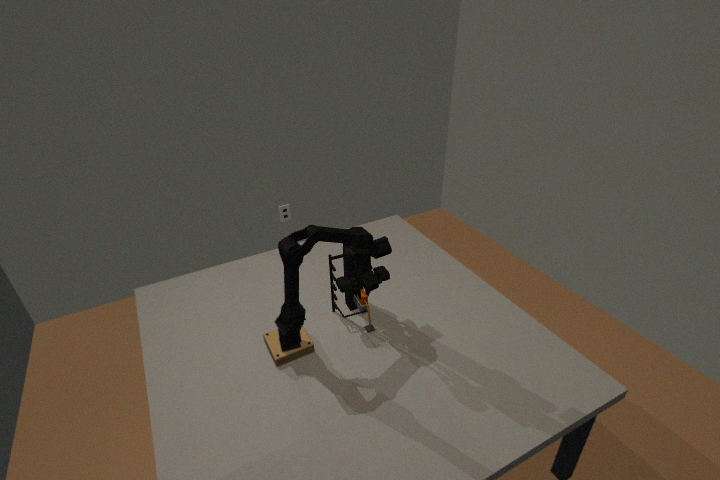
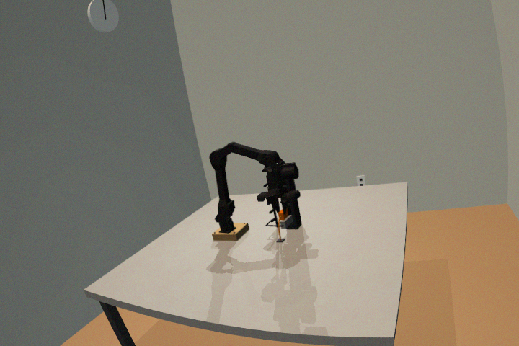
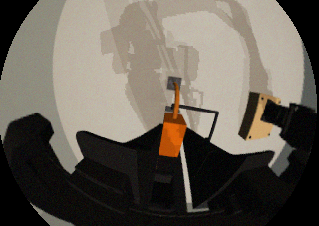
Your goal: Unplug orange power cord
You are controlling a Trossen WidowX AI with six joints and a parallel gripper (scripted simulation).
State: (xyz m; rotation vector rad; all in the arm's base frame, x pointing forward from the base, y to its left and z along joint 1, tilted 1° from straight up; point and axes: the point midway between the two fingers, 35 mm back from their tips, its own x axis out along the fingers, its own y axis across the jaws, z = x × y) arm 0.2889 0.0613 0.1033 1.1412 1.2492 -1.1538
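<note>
Now: the orange plug 30 mm to the left of my gripper tip and 10 mm behind it.
</note>
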